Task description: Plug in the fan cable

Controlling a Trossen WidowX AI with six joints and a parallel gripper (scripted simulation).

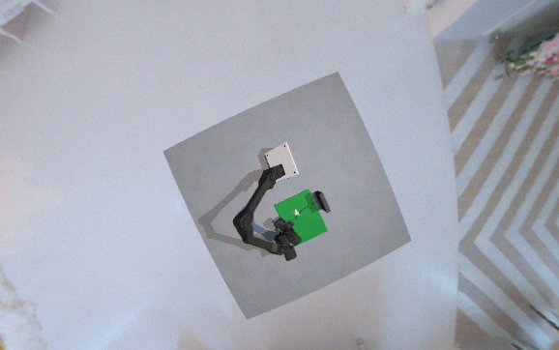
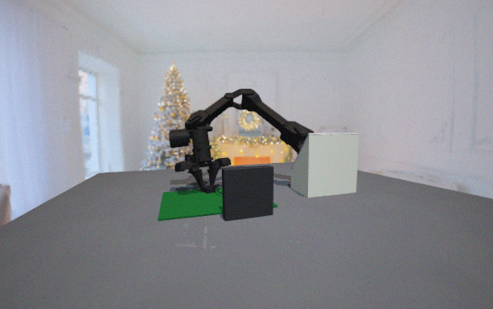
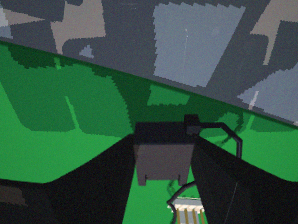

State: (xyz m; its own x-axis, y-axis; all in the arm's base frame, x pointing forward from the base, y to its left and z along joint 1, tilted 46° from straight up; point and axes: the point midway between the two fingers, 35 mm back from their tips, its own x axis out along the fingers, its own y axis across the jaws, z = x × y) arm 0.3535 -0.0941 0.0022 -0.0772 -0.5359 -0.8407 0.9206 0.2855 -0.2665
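Now: gripper tip 90 mm to the right of the board, 20 mm past it and 20 mm above it. From my gripper tip the other things lie so: black fan plug: 10 mm to the left; then black fan: 240 mm to the left, 90 mm behind, 50 mm above; then white four-pin fan header: 70 mm to the left, 60 mm behind, 10 mm below.
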